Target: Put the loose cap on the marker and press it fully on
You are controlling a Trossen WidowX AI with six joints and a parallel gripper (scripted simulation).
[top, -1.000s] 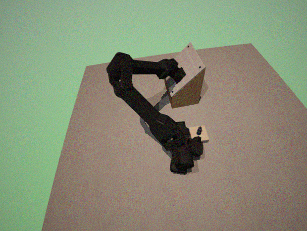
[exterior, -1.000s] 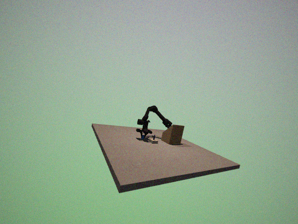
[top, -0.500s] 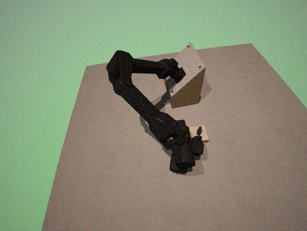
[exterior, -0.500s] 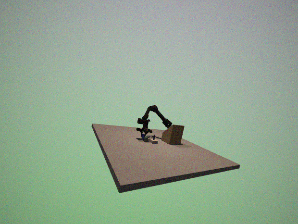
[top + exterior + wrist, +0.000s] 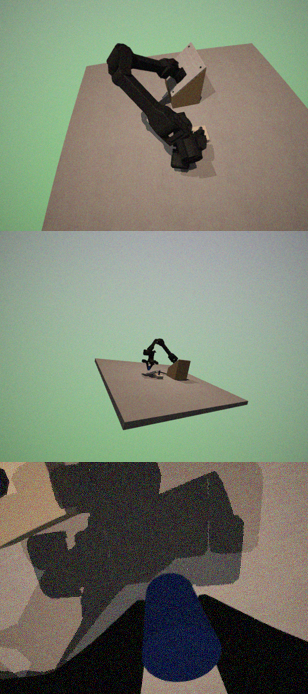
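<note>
The holder block is 70 mm behind my gripper tip, 110 mm to the left of it and 50 mm below it. Round my gripper tip: blue marker cap: 10 mm above.
</note>
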